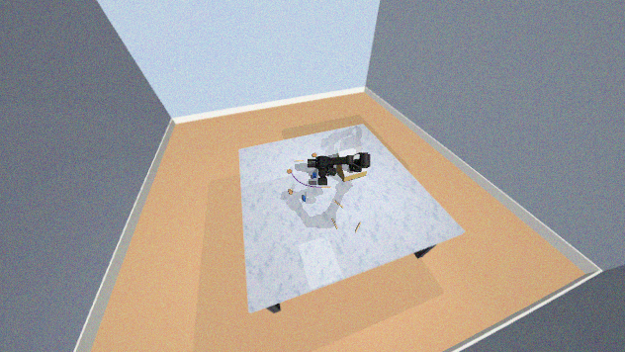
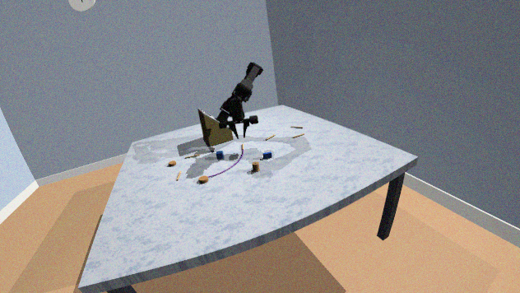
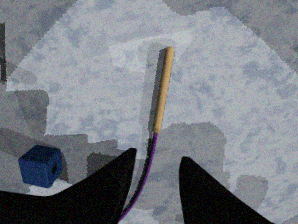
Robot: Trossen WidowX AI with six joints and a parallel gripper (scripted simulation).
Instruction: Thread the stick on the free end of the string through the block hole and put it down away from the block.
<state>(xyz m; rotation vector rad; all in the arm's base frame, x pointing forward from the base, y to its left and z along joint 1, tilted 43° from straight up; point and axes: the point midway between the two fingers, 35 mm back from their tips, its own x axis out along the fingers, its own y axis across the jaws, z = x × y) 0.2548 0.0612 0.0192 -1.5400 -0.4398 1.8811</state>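
Now: the thin stick 60 mm below my gripper tip and 10 mm behind it. The rest, counted from my gripper tip: blue block 120 mm to the right, 50 mm below, 30 mm ahead; then short wooden cylinder 240 mm ahead, 40 mm below, 10 mm to the right.
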